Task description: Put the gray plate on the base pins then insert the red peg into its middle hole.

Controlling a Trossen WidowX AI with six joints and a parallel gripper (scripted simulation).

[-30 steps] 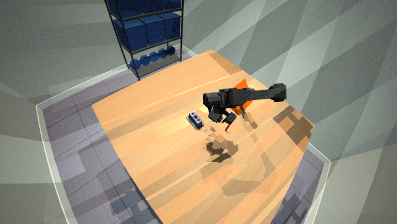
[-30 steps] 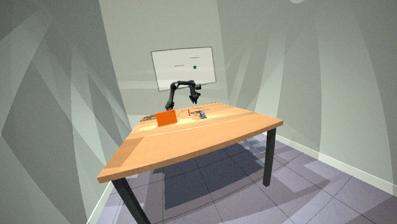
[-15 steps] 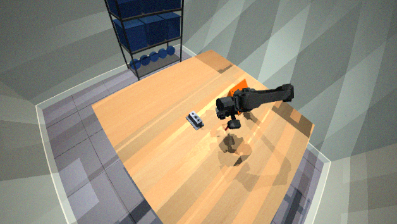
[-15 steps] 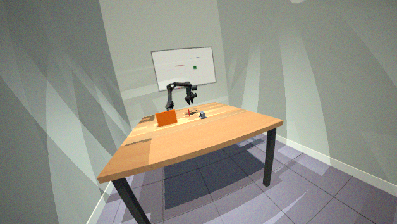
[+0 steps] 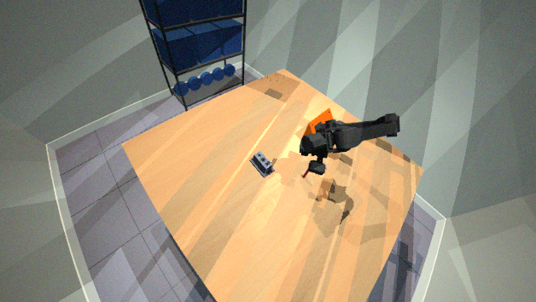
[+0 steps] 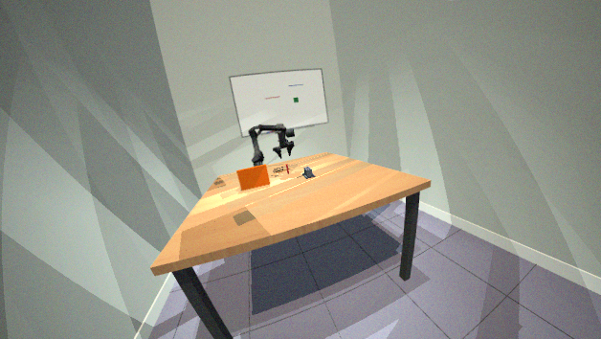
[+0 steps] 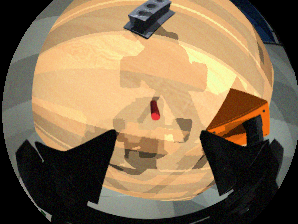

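My gripper tip is now 100 mm above the red peg. From my gripper tip the other things lie so: gray plate: 180 mm to the right, 120 mm ahead, 90 mm below; base: 180 mm to the right, 130 mm below, 120 mm ahead.
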